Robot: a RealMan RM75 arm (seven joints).
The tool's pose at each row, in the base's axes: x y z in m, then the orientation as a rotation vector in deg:
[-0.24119 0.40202 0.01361 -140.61 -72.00 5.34]
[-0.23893 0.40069 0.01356 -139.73 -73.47 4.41]
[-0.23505 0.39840 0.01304 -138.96 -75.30 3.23]
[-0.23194 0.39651 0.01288 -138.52 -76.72 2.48]
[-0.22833 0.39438 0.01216 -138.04 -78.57 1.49]
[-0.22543 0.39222 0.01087 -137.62 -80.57 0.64]
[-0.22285 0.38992 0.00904 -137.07 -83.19 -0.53]
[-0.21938 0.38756 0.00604 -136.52 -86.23 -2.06]
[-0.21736 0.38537 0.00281 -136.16 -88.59 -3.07]
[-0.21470 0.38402 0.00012 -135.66 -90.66 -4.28]
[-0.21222 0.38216 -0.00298 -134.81 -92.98 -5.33]
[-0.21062 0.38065 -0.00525 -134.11 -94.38 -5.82]
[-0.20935 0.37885 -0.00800 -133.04 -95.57 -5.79]
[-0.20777 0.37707 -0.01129 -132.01 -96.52 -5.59]
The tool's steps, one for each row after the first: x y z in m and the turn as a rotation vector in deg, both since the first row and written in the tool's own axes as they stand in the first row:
[0.00029 0.00246 -0.00087 -0.11 0.41 -1.32]
[0.00073 0.00683 -0.00197 -0.54 0.82 -2.86]
[0.00107 0.01028 -0.00310 -0.97 0.97 -3.97]
[0.00146 0.01444 -0.00390 -1.63 1.13 -5.38]
[0.00134 0.01827 -0.00403 -2.37 1.12 -6.83]
[0.00085 0.02213 -0.00362 -3.39 1.13 -8.73]
[0.00071 0.02713 -0.00235 -4.75 1.19 -10.89]
[-0.00018 0.03101 -0.00048 -5.83 1.08 -12.50]
[0.00004 0.03474 0.00099 -6.77 1.22 -14.02]
[-0.00031 0.03875 0.00273 -7.52 1.27 -15.78]
[-0.00080 0.04160 0.00401 -7.80 1.27 -16.89]
[-0.00178 0.04452 0.00572 -7.54 1.14 -17.97]
[-0.00262 0.04786 0.00787 -7.15 0.99 -18.89]

